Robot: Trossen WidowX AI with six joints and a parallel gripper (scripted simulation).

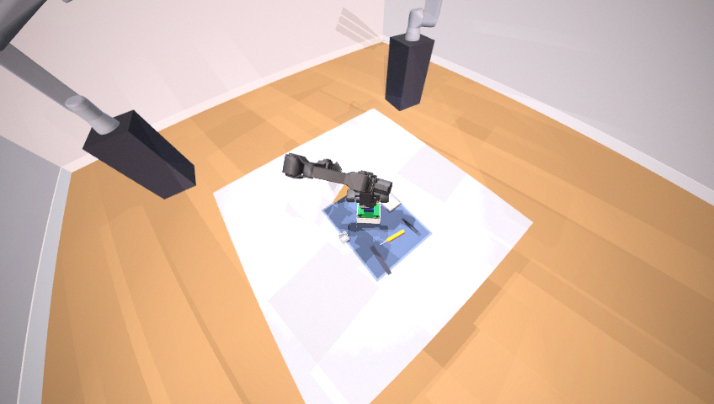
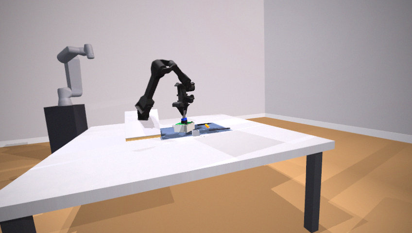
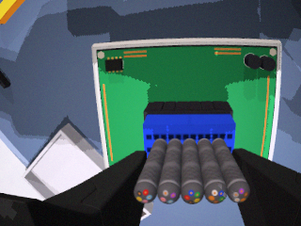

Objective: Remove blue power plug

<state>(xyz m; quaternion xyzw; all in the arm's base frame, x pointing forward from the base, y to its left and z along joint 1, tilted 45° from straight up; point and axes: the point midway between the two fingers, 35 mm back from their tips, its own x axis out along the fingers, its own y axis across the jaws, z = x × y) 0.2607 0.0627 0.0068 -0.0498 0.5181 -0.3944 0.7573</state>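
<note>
Now: gripper tip 30 mm above the blue power plug. From my gripper tip the other things lie so: blue mat 110 mm below, 50 mm ahead, 10 mm to the left; dark bar 230 mm ahead, 110 mm below, 70 mm to the right.
</note>
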